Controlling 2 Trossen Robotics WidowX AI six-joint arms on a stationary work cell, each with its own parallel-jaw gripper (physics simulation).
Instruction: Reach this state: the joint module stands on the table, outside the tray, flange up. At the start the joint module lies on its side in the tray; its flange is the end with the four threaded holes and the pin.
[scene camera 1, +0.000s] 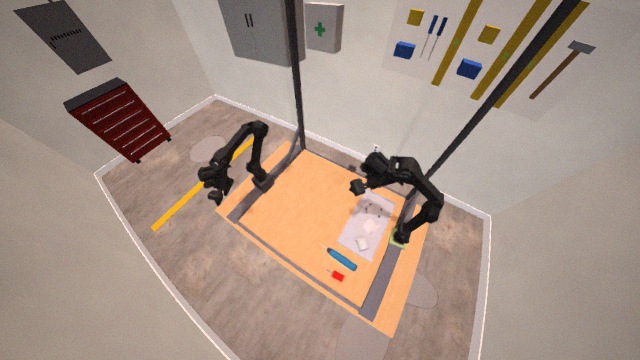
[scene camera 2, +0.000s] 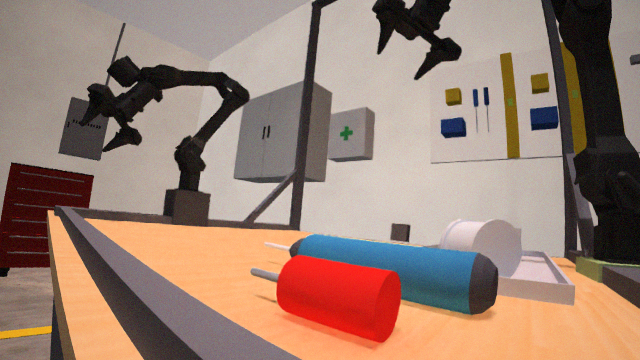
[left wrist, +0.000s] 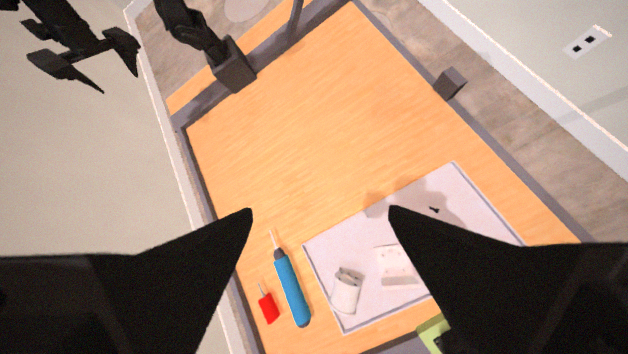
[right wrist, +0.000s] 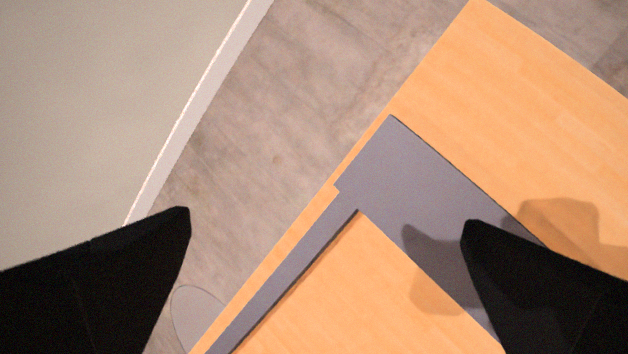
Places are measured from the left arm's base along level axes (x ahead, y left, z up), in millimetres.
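Pixels of known places: left gripper, fingertip midpoint: (scene camera 2: 397, 67) (left wrist: 321, 212); right gripper, fingertip midpoint: (scene camera 1: 222, 200) (scene camera 2: 92, 139) (left wrist: 120, 84) (right wrist: 329, 227); left arm's base, link origin: (scene camera 1: 399, 238) (scene camera 2: 628, 262) (left wrist: 460, 349); right arm's base, link origin: (scene camera 1: 261, 177) (left wrist: 220, 54).
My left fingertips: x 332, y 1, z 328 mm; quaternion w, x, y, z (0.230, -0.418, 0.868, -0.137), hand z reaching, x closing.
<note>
For each thing: its top centre in the pictures, then the offset to it from my left fingertips. "spot": a spot on its surface instead. Level surfaces: height alone.
- joint module, top centre: (scene camera 2: 478, 219) (left wrist: 344, 298) (scene camera 1: 363, 242) 143 mm back, 125 mm left, 283 mm down
- pale tray, top centre: (scene camera 2: 476, 254) (left wrist: 398, 248) (scene camera 1: 368, 221) 136 mm back, 27 mm right, 334 mm down
- table, surface height: 350 mm down
- blue tool, surface spot: (scene camera 2: 390, 267) spot: 92 mm back, 268 mm left, 325 mm down
- red tool, top centre: (scene camera 2: 311, 257) (left wrist: 262, 304) (scene camera 1: 334, 274) 66 mm back, 330 mm left, 316 mm down
The joint module (scene camera 1: 361, 244) (scene camera 2: 482, 247) (left wrist: 346, 294), a white cylinder, lies on its side at the near end of the pale tray (scene camera 1: 350, 234) (scene camera 2: 540, 291) (left wrist: 470, 187). A plain round face shows in scene camera 2. Its other end shows grey detail in the left wrist view, too small to make out holes or pin. My left gripper (scene camera 1: 357, 186) (scene camera 2: 398, 65) (left wrist: 321, 212) is open and empty, high above the table (scene camera 1: 300, 200) (left wrist: 310, 125) (right wrist: 320, 310) and apart from the module. My right gripper (scene camera 1: 217, 197) (scene camera 2: 93, 137) (left wrist: 120, 84) (right wrist: 329, 227) is open and empty, beyond the table's left edge.
A white part with small holes (scene camera 1: 370, 226) (left wrist: 396, 265) lies beside the module in the tray, with small black pieces (left wrist: 434, 209) farther back. A blue tool (scene camera 1: 342, 259) (scene camera 2: 390, 267) (left wrist: 292, 290) and a red tool (scene camera 1: 337, 276) (scene camera 2: 337, 295) (left wrist: 268, 307) lie on the table outside the tray.
</note>
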